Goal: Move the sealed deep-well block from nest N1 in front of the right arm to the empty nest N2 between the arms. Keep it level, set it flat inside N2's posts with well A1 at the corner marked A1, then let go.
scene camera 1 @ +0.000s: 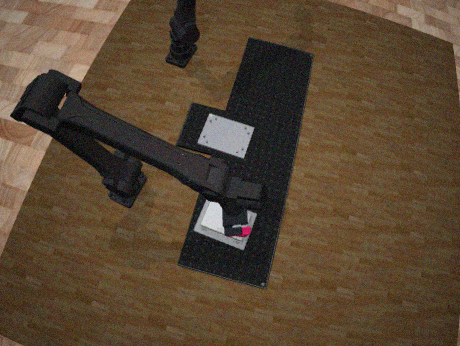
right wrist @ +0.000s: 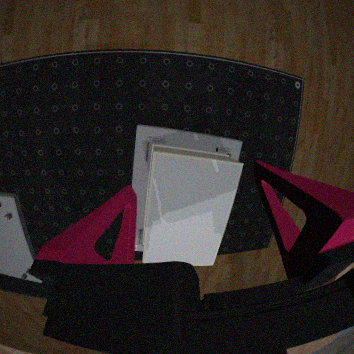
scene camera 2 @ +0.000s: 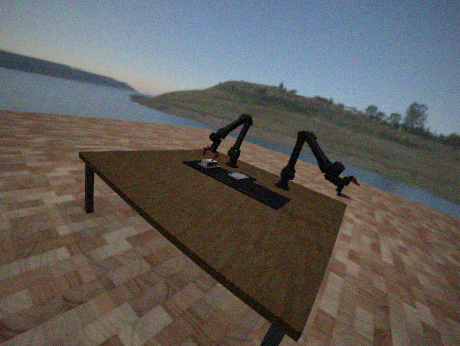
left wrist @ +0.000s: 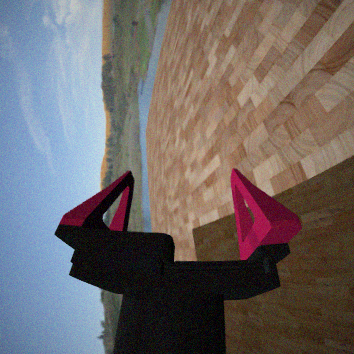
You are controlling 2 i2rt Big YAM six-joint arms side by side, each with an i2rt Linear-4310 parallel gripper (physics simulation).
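Seen in the pictures: left gripper, fingertip midpoint: (scene camera 2: 355, 192) (left wrist: 180, 173); right gripper, fingertip midpoint: (scene camera 1: 243, 220) (right wrist: 191, 179) (scene camera 2: 207, 158); left arm's base, origin of the base link: (scene camera 1: 181, 54) (scene camera 2: 281, 187); right arm's base, origin of the base link: (scene camera 1: 128, 187) (scene camera 2: 231, 165).
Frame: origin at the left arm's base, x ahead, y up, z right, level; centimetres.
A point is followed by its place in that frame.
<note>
The sealed deep-well block (scene camera 1: 212, 216) @(x 38.4, y 6.6, z 54.9 cm) (scene camera 2: 208, 163) @(x 47.3, y 5.5, z 49.8 cm) (right wrist: 192, 200) @(x 44.5, y 6.7, z 54.0 cm), white with a pale glossy top, sits on the grey plate of nest N1 (scene camera 1: 218, 239) @(x 42.5, y 2.4, z 59.8 cm) (right wrist: 140, 150) @(x 47.6, y 2.5, z 48.5 cm). My right gripper (scene camera 2: 210, 154) @(x 47.2, y 8.7, z 52.9 cm) (right wrist: 191, 179) @(x 47.2, y 8.7, z 52.9 cm) is open above it, one finger toward each long side in the right wrist view, with nothing held. The right finger stands farther from the block than the left one. Empty nest N2 (scene camera 1: 226, 136) @(x 31.1, y 2.5, z 27.3 cm) (scene camera 2: 239, 176) @(x 31.9, y 2.4, z 25.2 cm) (right wrist: 11, 235) @(x 32.8, y 2.5, z 30.4 cm) is a light plate with small posts. My left gripper (scene camera 2: 353, 189) @(x 25.3, y 25.7, z -58.9 cm) (left wrist: 180, 173) @(x 25.3, y 25.7, z -58.9 cm) is open and empty, away from both nests. No A1 mark is readable.
A black perforated mat (scene camera 1: 272, 95) @(x 39.6, y 1.3, z 4.0 cm) (scene camera 2: 274, 201) @(x 40.0, y 1.1, z -16.4 cm) (right wrist: 75, 105) @(x 51.4, y 1.3, z 40.5 cm) lies under both nests on the brown wooden table (scene camera 1: 360, 175) @(x 79.5, y 0.0, z 19.8 cm) (scene camera 2: 225, 240) @(x 101.7, y 0.0, z -30.0 cm). The right arm reaches over the mat between the nests in scene camera 1. The left arm's base stands near the table edge.
</note>
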